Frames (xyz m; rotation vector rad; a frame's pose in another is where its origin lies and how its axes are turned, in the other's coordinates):
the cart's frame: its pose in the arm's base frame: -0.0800 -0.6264 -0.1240 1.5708 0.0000 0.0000
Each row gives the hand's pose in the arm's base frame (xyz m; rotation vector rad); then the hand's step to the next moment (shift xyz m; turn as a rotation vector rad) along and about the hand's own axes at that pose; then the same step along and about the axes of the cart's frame.
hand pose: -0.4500 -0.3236 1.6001 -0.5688 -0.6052 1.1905
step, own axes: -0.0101 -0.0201 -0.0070 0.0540 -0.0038 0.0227
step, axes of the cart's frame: 0.0158 0.0076 0.0158 0.0005 0.0258 -0.0527
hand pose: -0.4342 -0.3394 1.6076 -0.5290 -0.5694 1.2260
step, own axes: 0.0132 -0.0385 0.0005 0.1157 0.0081 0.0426
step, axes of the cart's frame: 0.0302 0.0271 -0.0030 -0.0066 0.0402 -0.1166
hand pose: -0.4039 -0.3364 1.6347 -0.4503 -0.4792 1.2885
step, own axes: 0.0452 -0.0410 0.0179 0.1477 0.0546 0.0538
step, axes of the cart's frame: 0.0317 0.0418 -0.0359 -0.0432 0.0258 -0.1586
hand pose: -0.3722 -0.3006 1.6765 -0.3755 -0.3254 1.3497
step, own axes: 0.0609 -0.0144 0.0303 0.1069 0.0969 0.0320
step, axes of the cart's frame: 0.0111 0.0342 -0.0595 -0.0787 -0.0130 -0.1244
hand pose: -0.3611 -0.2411 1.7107 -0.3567 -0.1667 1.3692
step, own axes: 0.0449 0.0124 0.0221 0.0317 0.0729 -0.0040
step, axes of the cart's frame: -0.0096 0.0124 -0.0491 -0.0599 -0.0316 -0.0418
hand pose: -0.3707 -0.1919 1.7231 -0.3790 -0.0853 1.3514
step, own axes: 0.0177 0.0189 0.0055 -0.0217 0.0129 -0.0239
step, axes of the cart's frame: -0.0152 -0.0036 -0.0214 -0.0103 -0.0230 0.0239
